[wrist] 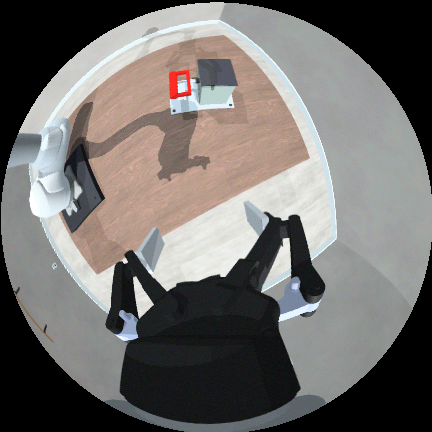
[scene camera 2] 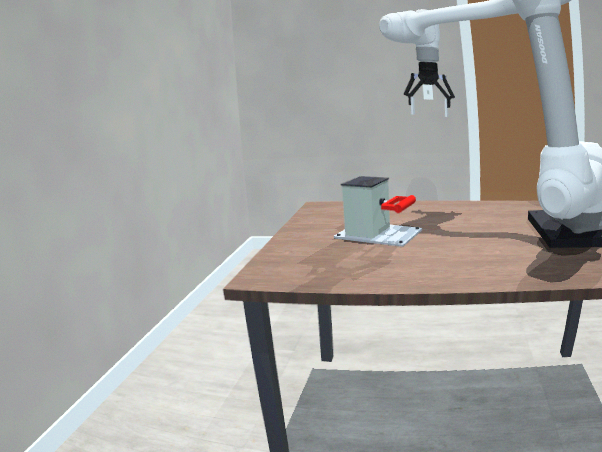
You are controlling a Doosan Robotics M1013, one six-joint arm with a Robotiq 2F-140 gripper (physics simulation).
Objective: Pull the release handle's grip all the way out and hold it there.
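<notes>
The release handle's red grip [scene camera 2: 406,204] [wrist: 173,85] is a rectangular loop sticking out sideways from a pale green box [scene camera 2: 356,212] [wrist: 216,95] with a dark top. A short black piece joins the loop to the box. The box stands on a light metal base plate [scene camera 2: 404,236] [wrist: 179,105] with dark bolts at its corners. My gripper [scene camera 2: 429,113] [wrist: 201,223] is open and empty, with its fingers wide apart. It points down, high above the handle and apart from it in the scene view. In the wrist view the handle is beyond the fingers, near the top.
The box assembly stands on a brown wooden table [scene camera 2: 450,272] [wrist: 240,160]. The arm's white base joint [scene camera 2: 560,195] [wrist: 50,192] rises from a black mounting plate [scene camera 2: 542,225] [wrist: 90,200] on the same table. Grey walls and a brown door [scene camera 2: 507,115] are in the background.
</notes>
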